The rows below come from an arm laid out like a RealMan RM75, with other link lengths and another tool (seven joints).
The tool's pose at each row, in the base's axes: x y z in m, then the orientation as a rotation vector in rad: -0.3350 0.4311 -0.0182 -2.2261 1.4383 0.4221; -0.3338 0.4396 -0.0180 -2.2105 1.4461 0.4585; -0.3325 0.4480 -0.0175 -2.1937 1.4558 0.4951; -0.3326 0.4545 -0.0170 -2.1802 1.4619 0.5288; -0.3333 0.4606 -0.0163 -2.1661 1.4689 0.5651; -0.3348 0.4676 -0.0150 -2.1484 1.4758 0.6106; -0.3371 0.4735 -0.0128 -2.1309 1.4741 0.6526; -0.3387 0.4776 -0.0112 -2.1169 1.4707 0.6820; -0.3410 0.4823 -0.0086 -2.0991 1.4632 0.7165; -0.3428 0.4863 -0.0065 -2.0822 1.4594 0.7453; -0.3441 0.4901 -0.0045 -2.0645 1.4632 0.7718; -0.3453 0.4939 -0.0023 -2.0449 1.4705 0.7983; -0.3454 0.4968 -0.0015 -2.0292 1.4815 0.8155; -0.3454 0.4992 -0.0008 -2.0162 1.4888 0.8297; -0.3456 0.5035 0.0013 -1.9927 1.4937 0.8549; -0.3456 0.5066 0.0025 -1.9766 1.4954 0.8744
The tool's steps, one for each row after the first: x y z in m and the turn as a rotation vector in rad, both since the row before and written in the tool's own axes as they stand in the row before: -0.0062 -0.0041 0.0043 -0.0085 -0.0230 0.0161; -0.0062 -0.0042 0.0041 -0.0086 -0.0227 0.0178; -0.0052 -0.0022 0.0032 -0.0091 -0.0208 0.0141; -0.0052 -0.0015 0.0029 -0.0106 -0.0218 0.0155; -0.0065 -0.0011 0.0031 -0.0134 -0.0278 0.0183; -0.0064 0.0000 0.0020 -0.0104 -0.0293 0.0120; -0.0044 0.0000 0.0015 -0.0060 -0.0222 0.0074; -0.0057 0.0004 0.0013 -0.0058 -0.0282 0.0067; -0.0047 0.0003 0.0013 -0.0042 -0.0235 0.0079; -0.0043 -0.0001 0.0013 -0.0038 -0.0196 0.0128; -0.0044 -0.0002 0.0012 -0.0033 -0.0190 0.0157; -0.0025 -0.0008 0.0014 -0.0011 -0.0112 0.0152; -0.0021 -0.0007 0.0012 -0.0008 -0.0099 0.0114; -0.0044 -0.0011 0.0016 -0.0003 -0.0213 0.0149; -0.0029 -0.0009 0.0014 -0.0016 -0.0161 0.0098
